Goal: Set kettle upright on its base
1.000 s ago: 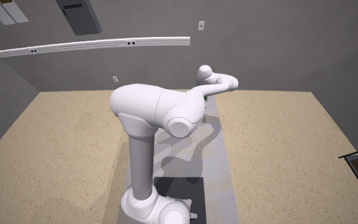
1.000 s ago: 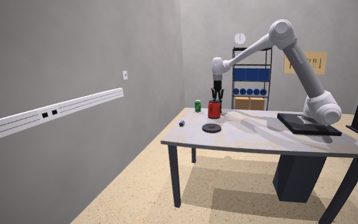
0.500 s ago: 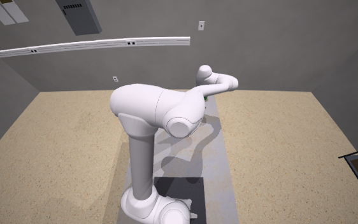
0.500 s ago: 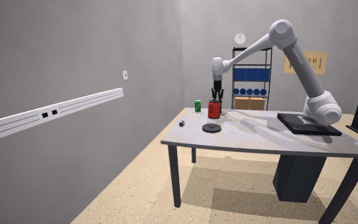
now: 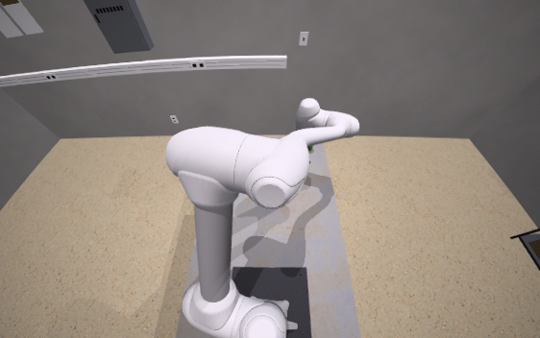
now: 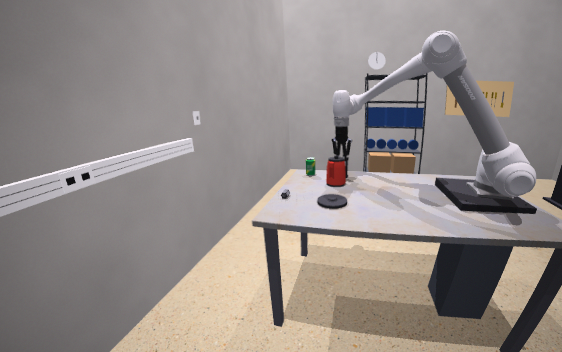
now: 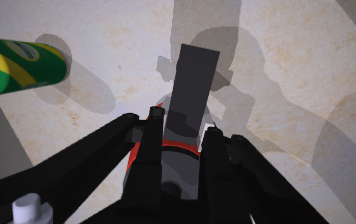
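My hand is 4 cm above the red kettle, 3 cm to the right of it and 1 cm short of it. The rest, counted from my hand: small dark object (32 cm to the left, 25 cm ahead, 12 cm below); then green can (22 cm ahead, 8 cm to the right, 7 cm below); then round black base (34 cm to the left, 12 cm below, 1 cm behind).
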